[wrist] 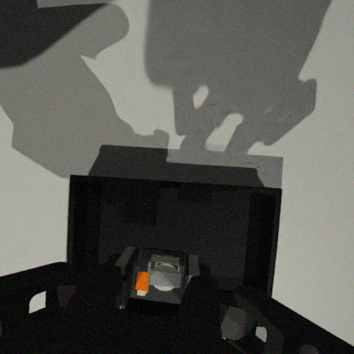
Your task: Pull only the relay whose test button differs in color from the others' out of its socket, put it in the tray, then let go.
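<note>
My gripper (160,265) is shut on a clear-cased relay (166,276) with an orange test button (142,281), in the lower middle of the wrist view. The relay sits between the two fingertips, over the near part of the black tray (276,240). Whether the relay's underside touches the tray floor is hidden. The tray's near side is hidden behind the gripper. The sockets and the other relays do not show in this view.
A pale surface (320,210) surrounds the tray. Shadows of the arm and gripper fall across it beyond the tray's far wall. The tray's far and side walls stand up around its dark inside.
</note>
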